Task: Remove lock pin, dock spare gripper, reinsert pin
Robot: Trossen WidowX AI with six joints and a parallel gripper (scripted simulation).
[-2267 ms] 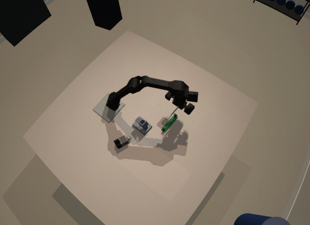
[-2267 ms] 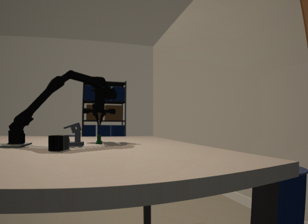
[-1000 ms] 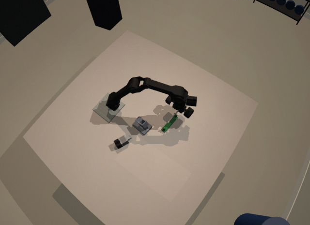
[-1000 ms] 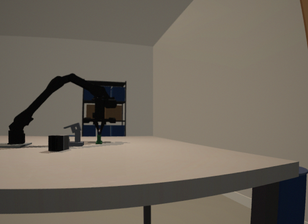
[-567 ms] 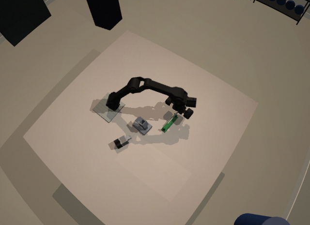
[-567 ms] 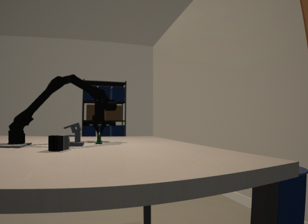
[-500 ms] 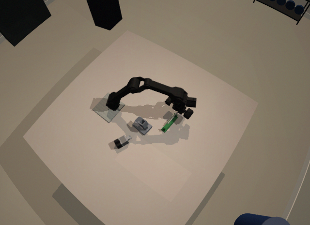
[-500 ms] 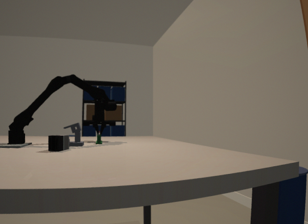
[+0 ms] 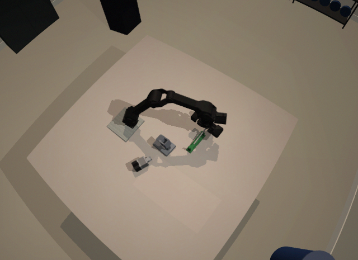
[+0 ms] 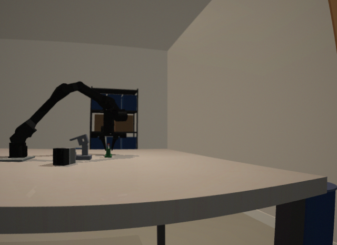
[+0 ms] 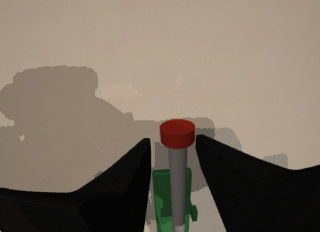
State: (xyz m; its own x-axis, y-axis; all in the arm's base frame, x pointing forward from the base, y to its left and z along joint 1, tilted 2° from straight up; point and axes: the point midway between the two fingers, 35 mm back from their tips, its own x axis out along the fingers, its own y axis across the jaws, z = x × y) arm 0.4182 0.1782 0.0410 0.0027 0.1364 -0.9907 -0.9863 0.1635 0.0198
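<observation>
The green cradle lies 20 mm behind my gripper tip and 100 mm to the right of it. The rest, counted from my gripper tip: spare gripper (210 mm behind, 360 mm to the right, 10 mm above); grey mount (160 mm behind, 210 mm to the right, 30 mm above).
</observation>
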